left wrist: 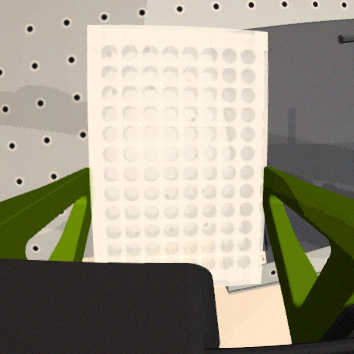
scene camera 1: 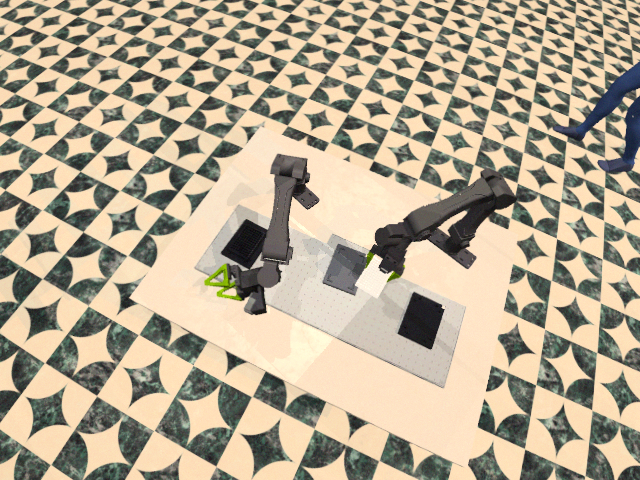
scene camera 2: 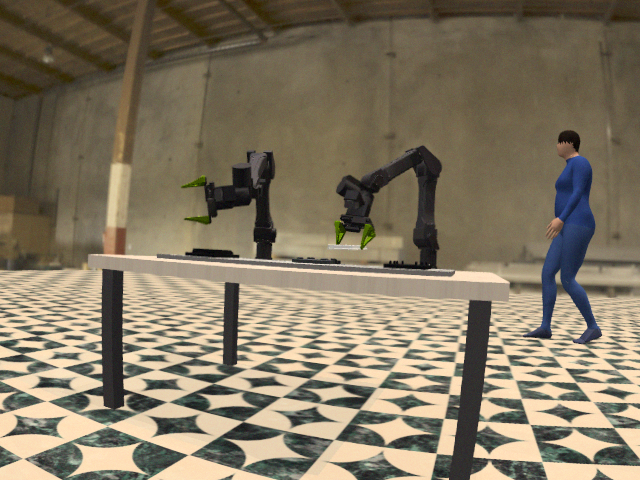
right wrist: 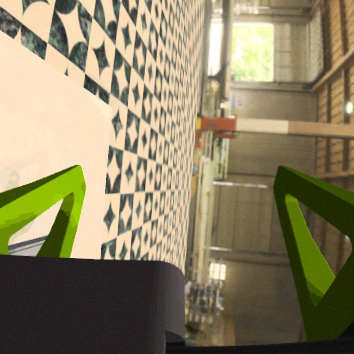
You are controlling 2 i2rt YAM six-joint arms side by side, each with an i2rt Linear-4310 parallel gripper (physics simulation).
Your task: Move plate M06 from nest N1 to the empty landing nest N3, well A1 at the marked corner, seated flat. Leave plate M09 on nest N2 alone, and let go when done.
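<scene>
My left gripper (scene camera 1: 381, 268) (scene camera 2: 351, 246) (left wrist: 177, 177) is shut on the long sides of a white well plate (scene camera 1: 370, 283) (scene camera 2: 338, 247) (left wrist: 170, 145). The plate hangs above the board, close beside and partly over the grey middle nest (scene camera 1: 338, 271) (scene camera 2: 315, 260) (left wrist: 310, 90) in scene camera 1. A black nest (scene camera 1: 421, 320) (scene camera 2: 408, 265) at the right has no plate on it. A dark plate with wells (scene camera 1: 247, 241) sits on the nest at the far left. My right gripper (scene camera 1: 211, 289) (scene camera 2: 183, 202) (right wrist: 179, 175) is open, empty and raised, pointing away from the nests. Nest labels and the A1 mark are not readable.
The nests stand on a grey perforated board (scene camera 1: 310, 304) on a pale table (scene camera 1: 413, 413) (scene camera 2: 289, 280). The right arm (scene camera 1: 279, 222) reaches over the board near the dark plate. A person in blue (scene camera 2: 573, 206) stands beyond the table's right end.
</scene>
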